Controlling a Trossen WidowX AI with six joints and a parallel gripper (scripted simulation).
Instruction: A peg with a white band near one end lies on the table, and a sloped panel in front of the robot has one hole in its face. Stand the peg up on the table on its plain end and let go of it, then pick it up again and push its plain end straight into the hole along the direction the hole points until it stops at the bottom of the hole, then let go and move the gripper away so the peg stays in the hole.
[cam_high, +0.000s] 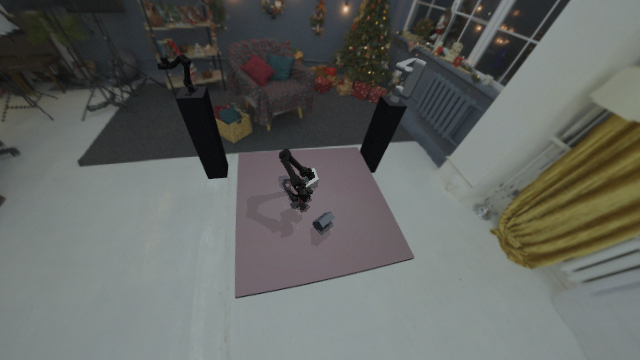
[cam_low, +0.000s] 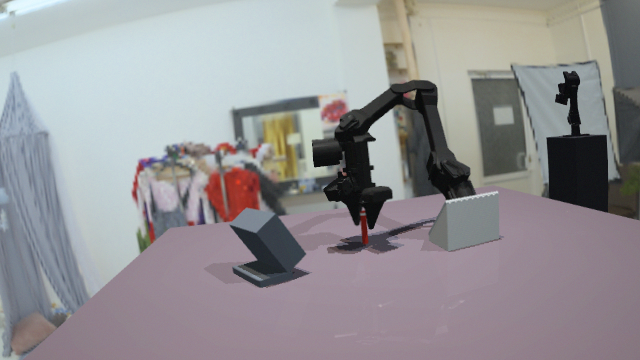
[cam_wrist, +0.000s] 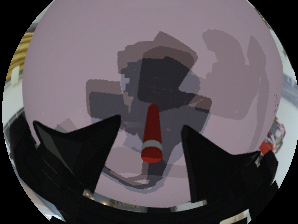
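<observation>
The grey sloped panel is 230 mm ahead of my gripper tip, 130 mm to the left of it and 30 mm above it. The rest, counted from my gripper tip: red peg 20 mm above.
</observation>
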